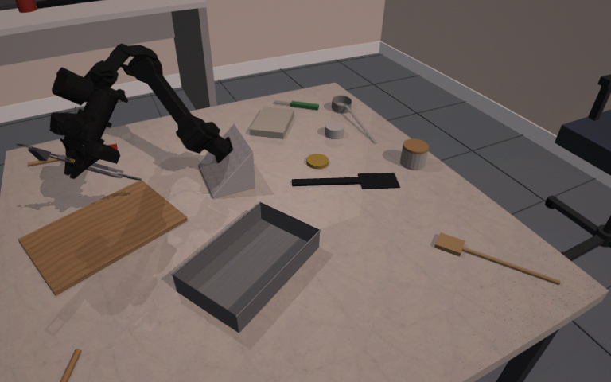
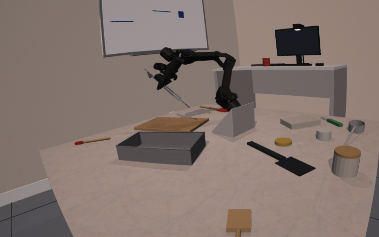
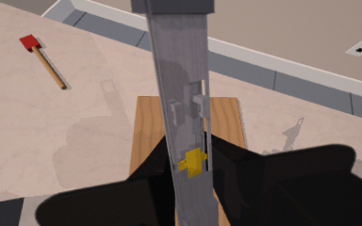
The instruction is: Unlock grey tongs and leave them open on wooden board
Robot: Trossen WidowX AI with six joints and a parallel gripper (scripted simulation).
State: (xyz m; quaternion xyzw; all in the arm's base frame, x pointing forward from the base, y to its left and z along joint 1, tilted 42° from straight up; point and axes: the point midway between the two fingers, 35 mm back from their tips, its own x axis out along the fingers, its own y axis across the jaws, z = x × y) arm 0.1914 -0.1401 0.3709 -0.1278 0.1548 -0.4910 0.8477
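Right now my gripper tip is 3 cm below the yellow lock piece, 2 cm to the right of it and 1 cm past it. Round my gripper tip: wooden board (20 cm below, 4 cm behind, 2 cm to the left); then yellow disc (66 cm to the left, 20 cm below, 19 cm behind); then roasting tin (36 cm to the left, 19 cm ahead, 18 cm below).
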